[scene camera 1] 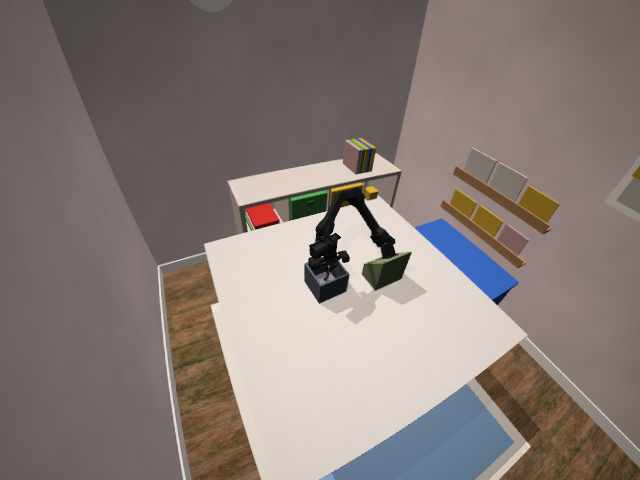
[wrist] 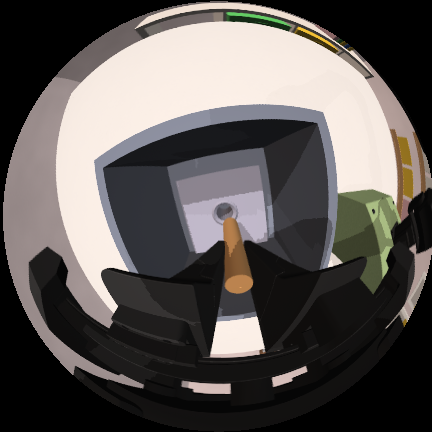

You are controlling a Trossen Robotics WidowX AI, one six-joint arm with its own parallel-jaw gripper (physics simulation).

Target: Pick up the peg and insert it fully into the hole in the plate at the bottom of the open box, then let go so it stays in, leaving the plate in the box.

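Frame: origin at the arm's base, x ahead, y left, z up, level; millimetres.
Seen in the pictures: gripper, fingertip midpoint: (scene camera 1: 327, 271) (wrist: 233, 245); arm's base, link origin: (scene camera 1: 389, 256) (wrist: 396, 240).
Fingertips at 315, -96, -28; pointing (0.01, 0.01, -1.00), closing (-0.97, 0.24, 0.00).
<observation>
Pixels of each thing's middle, then the offset from my fingertips to it, as dx, dy, dz. Level surfaces: height alone.
- orange-brown peg, body centre: (wrist: 232, 244) (scene camera 1: 327, 272) +0, +0, -2
- open dark grey box, body centre: (wrist: 224, 215) (scene camera 1: 325, 277) +3, -7, -52
- pale plate, body centre: (wrist: 223, 206) (scene camera 1: 325, 282) +3, -7, -87
- white table, surface height: dz -121
The orange-brown peg (scene camera 1: 327, 272) (wrist: 236, 257) is held between the fingertips of my gripper (scene camera 1: 328, 266) (wrist: 233, 245), which is shut on it. The open dark grey box (scene camera 1: 333, 290) (wrist: 142, 215) stands on the table under my gripper. The pale plate (wrist: 250, 202) lies at the bottom of the box. The round hole (wrist: 224, 212) shows in the plate. In the wrist view the peg's far end overlaps the lower edge of the hole's ring. Its exact height above the plate is hard to tell. The fingers hide part of the box's near side.
A green angled block (scene camera 1: 385, 271) (wrist: 362, 225) stands right of the box, beside the arm's base. The white table (scene camera 1: 361, 372) carries them. A low shelf unit (scene camera 1: 289, 178) with books and coloured bins stands behind the table. A blue table (scene camera 1: 465, 253) is at the right.
</observation>
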